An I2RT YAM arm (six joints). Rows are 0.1 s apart.
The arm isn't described. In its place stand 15 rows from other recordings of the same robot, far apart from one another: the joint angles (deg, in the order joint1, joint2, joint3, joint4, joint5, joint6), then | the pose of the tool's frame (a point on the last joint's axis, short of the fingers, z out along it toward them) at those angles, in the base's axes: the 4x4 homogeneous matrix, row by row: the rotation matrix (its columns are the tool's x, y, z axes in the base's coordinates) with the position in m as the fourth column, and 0 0 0 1 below.
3.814 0.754 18.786 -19.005 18.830 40.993 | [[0.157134, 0.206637, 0.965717, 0.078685], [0.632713, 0.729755, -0.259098, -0.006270], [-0.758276, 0.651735, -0.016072, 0.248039], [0, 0, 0, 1]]
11.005 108.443 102.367 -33.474 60.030 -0.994 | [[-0.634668, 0.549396, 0.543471, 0.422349], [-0.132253, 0.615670, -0.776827, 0.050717], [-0.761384, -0.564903, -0.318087, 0.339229], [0, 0, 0, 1]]
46.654 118.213 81.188 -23.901 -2.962 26.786 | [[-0.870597, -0.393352, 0.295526, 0.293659], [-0.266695, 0.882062, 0.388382, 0.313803], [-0.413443, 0.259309, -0.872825, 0.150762], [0, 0, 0, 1]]
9.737 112.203 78.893 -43.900 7.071 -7.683 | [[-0.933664, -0.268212, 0.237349, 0.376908], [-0.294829, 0.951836, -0.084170, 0.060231], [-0.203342, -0.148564, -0.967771, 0.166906], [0, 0, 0, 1]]
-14.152 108.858 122.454 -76.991 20.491 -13.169 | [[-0.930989, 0.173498, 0.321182, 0.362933], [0.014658, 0.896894, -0.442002, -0.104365], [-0.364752, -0.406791, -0.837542, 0.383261], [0, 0, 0, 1]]
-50.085 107.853 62.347 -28.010 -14.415 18.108 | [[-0.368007, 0.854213, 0.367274, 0.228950], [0.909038, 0.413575, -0.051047, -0.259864], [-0.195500, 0.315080, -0.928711, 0.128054], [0, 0, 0, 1]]
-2.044 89.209 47.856 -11.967 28.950 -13.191 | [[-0.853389, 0.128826, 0.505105, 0.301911], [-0.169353, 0.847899, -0.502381, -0.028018], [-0.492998, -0.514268, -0.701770, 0.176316], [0, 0, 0, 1]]
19.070 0.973 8.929 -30.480 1.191 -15.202 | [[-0.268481, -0.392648, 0.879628, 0.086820], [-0.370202, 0.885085, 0.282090, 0.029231], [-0.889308, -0.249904, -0.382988, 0.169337], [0, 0, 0, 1]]
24.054 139.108 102.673 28.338 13.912 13.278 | [[-0.166126, -0.143971, 0.975538, 0.514664], [0.169988, 0.970294, 0.172144, 0.220352], [-0.971343, 0.194427, -0.136718, 0.173799], [0, 0, 0, 1]]
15.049 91.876 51.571 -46.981 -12.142 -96.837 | [[0.376414, -0.926398, -0.009909, 0.248604], [-0.903945, -0.369592, 0.215141, 0.074595], [-0.202968, -0.072025, -0.976533, 0.155956], [0, 0, 0, 1]]
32.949 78.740 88.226 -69.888 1.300 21.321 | [[-0.874002, -0.232480, 0.426701, 0.213870], [-0.133305, 0.959148, 0.249527, 0.137656], [-0.467280, 0.161206, -0.869288, 0.376686], [0, 0, 0, 1]]
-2.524 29.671 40.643 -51.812 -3.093 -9.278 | [[-0.645282, -0.102179, 0.757080, 0.102578], [-0.132702, 0.990941, 0.020637, -0.002599], [-0.752330, -0.087149, -0.652996, 0.278082], [0, 0, 0, 1]]
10.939 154.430 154.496 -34.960 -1.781 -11.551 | [[-0.507298, -0.322820, 0.799022, 0.581970], [-0.301896, 0.935003, 0.186086, 0.113608], [-0.807160, -0.146820, -0.571784, 0.225041], [0, 0, 0, 1]]
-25.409 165.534 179.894 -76.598 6.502 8.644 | [[-0.718980, 0.588707, 0.369448, 0.494199], [0.506855, 0.807824, -0.300863, -0.239221], [-0.475569, -0.029058, -0.879198, 0.201557], [0, 0, 0, 1]]
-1.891 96.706 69.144 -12.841 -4.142 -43.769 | [[-0.452543, -0.464053, 0.761485, 0.379054], [-0.675380, 0.735962, 0.047127, -0.009942], [-0.582294, -0.492965, -0.646467, 0.244545], [0, 0, 0, 1]]
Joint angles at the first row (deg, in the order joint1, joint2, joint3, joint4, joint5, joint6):
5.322 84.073 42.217 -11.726 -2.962 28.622
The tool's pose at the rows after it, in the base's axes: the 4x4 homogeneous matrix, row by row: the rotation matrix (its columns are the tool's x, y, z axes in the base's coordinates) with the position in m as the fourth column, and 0 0 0 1 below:
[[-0.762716, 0.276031, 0.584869, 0.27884], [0.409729, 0.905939, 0.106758, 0.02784], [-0.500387, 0.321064, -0.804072, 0.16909], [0, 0, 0, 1]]
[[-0.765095, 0.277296, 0.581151, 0.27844], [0.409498, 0.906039, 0.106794, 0.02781], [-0.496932, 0.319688, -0.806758, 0.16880], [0, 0, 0, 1]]
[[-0.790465, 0.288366, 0.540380, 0.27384], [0.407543, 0.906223, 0.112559, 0.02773], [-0.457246, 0.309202, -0.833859, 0.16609], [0, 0, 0, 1]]
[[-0.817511, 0.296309, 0.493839, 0.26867], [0.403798, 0.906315, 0.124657, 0.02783], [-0.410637, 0.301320, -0.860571, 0.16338], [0, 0, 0, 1]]
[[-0.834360, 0.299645, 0.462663, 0.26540], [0.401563, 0.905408, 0.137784, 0.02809], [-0.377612, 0.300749, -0.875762, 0.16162], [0, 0, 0, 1]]
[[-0.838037, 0.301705, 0.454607, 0.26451], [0.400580, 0.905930, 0.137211, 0.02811], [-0.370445, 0.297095, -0.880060, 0.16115], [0, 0, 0, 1]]
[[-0.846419, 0.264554, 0.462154, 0.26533], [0.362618, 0.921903, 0.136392, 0.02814], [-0.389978, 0.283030, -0.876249, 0.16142], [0, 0, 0, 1]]
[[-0.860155, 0.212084, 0.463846, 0.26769], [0.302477, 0.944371, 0.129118, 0.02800], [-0.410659, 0.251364, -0.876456, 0.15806], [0, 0, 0, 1]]
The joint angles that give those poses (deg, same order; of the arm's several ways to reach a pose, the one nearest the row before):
5.323 84.072 42.215 -11.769 -2.983 28.644
5.321 84.072 42.217 -12.033 -3.006 28.643
5.323 83.986 42.218 -14.896 -3.551 28.688
5.322 83.899 42.217 -17.999 -4.491 28.644
5.321 83.898 42.216 -19.922 -5.410 28.643
5.343 83.898 42.217 -20.447 -5.410 28.621
5.345 83.919 42.194 -19.923 -5.322 26.218
5.323 84.859 42.152 -18.896 -4.906 22.481

